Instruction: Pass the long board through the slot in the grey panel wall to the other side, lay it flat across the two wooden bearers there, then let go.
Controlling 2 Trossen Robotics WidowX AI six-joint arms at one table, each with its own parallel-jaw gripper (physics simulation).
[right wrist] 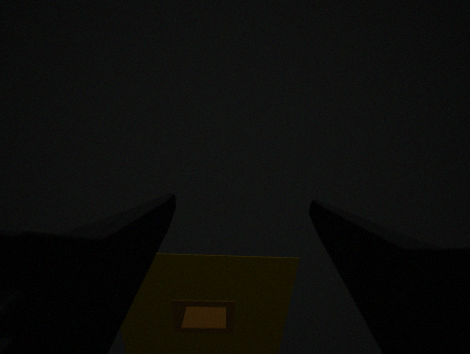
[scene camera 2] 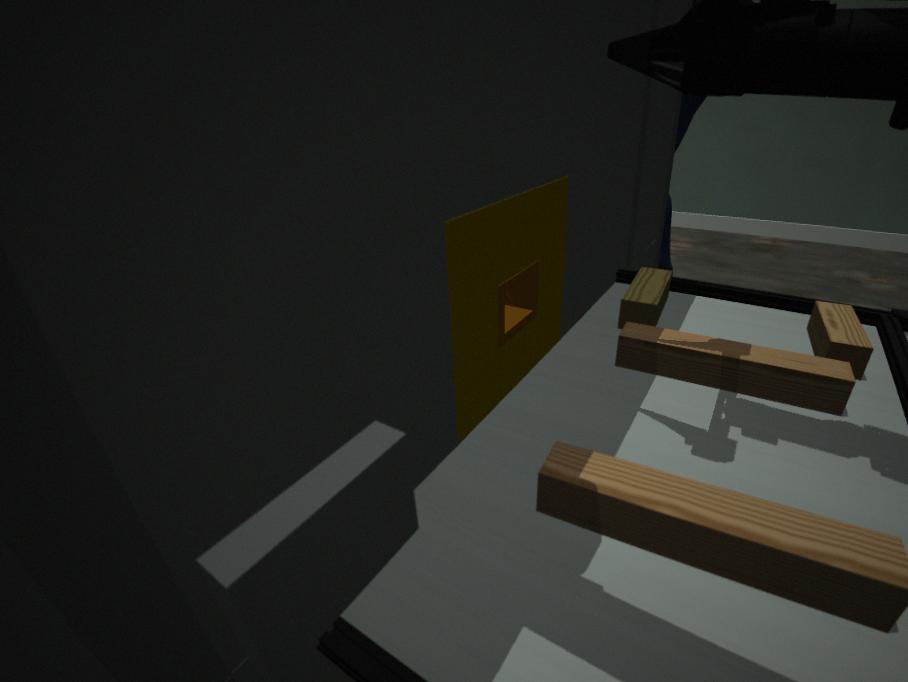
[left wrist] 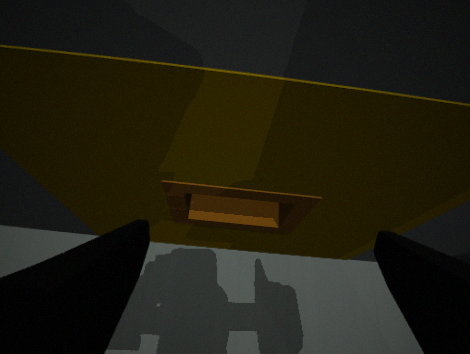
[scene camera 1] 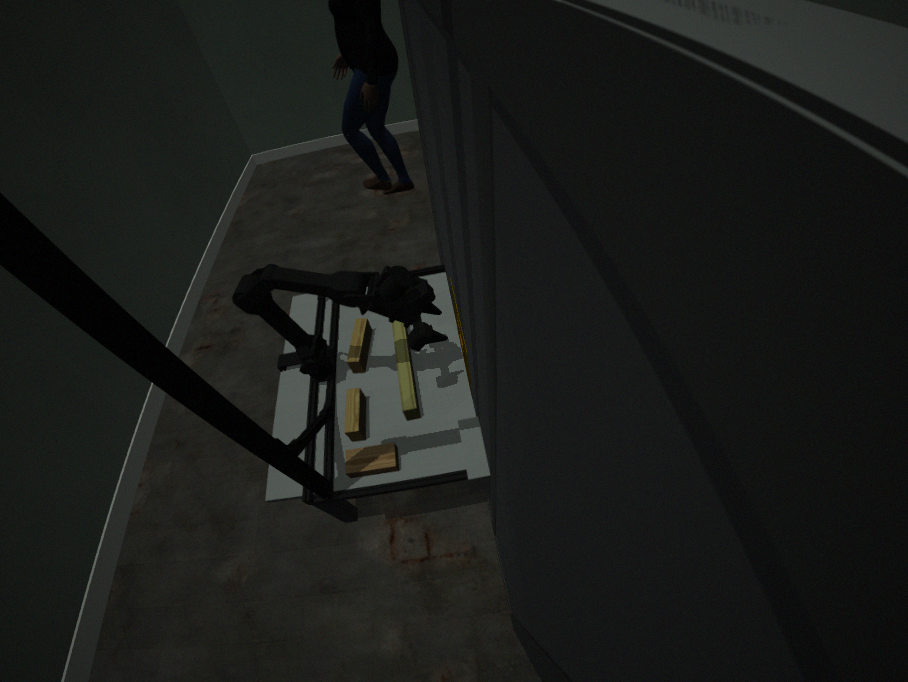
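Where they show: left gripper, fingertip midpoint: point(left wrist: 263, 236) point(scene camera 1: 443, 325); right gripper, fingertip midpoint: point(right wrist: 244, 203) point(scene camera 2: 624, 54); left arm's base, link origin: point(scene camera 1: 322, 372).
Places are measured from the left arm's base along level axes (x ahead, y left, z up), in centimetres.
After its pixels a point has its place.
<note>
The long yellowish board point(scene camera 1: 405, 378) {x 26.1, y -10.0, z 4.2 cm} lies on the table in scene camera 1, partly hidden by my left arm at its upper end. My left gripper point(scene camera 1: 443, 325) {x 39.2, y -4.3, z 16.5 cm} point(left wrist: 263, 236) {x 39.2, y -4.3, z 16.5 cm} is open and empty, above the table between the board and the grey panel wall point(scene camera 1: 623, 367) {x 43.3, y -60.9, z 82.1 cm} point(scene camera 2: 256, 220) {x 48.3, y -32.7, z 24.4 cm}, facing the slot point(left wrist: 300, 212) {x 43.1, y -7.9, z 10.0 cm} point(scene camera 2: 525, 280) {x 47.4, y -0.3, z 10.2 cm} point(right wrist: 230, 317) {x 48.4, y 0.3, z 9.1 cm} in its yellow patch point(scene camera 2: 477, 256) {x 48.3, y -12.1, z 16.6 cm} point(left wrist: 125, 125) {x 43.2, y 1.9, z 17.2 cm} point(right wrist: 265, 285) {x 48.3, y 5.0, z 15.6 cm}. Two wooden bearers, a farther one point(scene camera 2: 734, 364) {x 70.3, y 7.0, z 1.7 cm} and a nearer one point(scene camera 2: 719, 521) {x 71.7, y -18.4, z 2.5 cm}, lie apart, roughly parallel, in scene camera 2. My right gripper point(scene camera 2: 612, 52) {x 56.5, y 0.0, z 32.5 cm} point(right wrist: 244, 203) {x 56.5, y 0.0, z 32.5 cm} is open and empty, high above the table.
Two light blocks point(scene camera 1: 358, 345) {x 12.9, y 4.4, z 4.4 cm} point(scene camera 1: 353, 412) {x 11.4, y -17.8, z 4.4 cm} and a browner block point(scene camera 1: 371, 458) {x 15.2, y -30.3, z 1.9 cm} lie left of the board. A greenish block point(scene camera 2: 645, 289) {x 56.4, y 22.5, z 2.8 cm} and a pale block point(scene camera 2: 840, 334) {x 81.0, y 19.5, z 2.5 cm} lie beyond the bearers. Black rails edge the table; a person point(scene camera 1: 370, 110) stands behind.
</note>
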